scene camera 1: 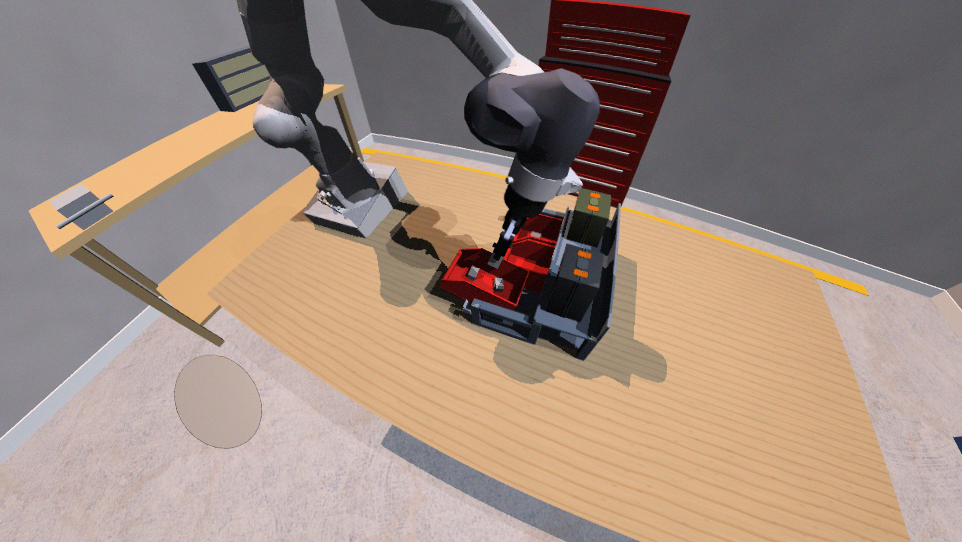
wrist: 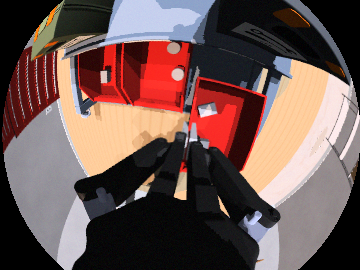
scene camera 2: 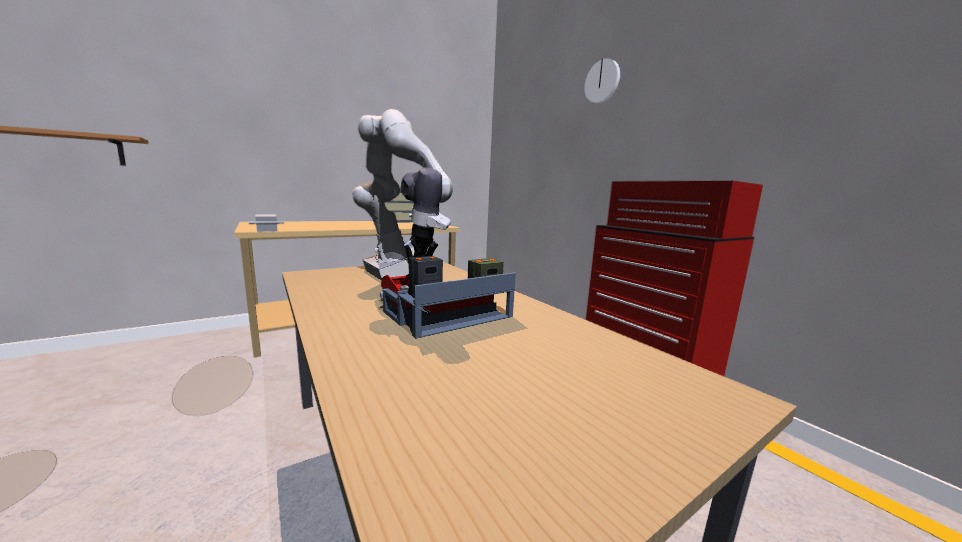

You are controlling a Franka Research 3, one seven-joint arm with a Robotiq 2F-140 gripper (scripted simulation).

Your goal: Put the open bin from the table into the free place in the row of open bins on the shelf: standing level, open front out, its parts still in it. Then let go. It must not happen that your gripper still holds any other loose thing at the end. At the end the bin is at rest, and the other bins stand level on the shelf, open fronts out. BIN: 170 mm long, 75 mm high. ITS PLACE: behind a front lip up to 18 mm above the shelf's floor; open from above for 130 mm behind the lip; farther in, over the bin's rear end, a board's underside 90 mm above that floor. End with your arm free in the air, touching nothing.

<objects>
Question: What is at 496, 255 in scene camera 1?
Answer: The gripper.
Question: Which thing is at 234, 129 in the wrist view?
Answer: A red open bin.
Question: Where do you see a red open bin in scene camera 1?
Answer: At 455, 281
</objects>
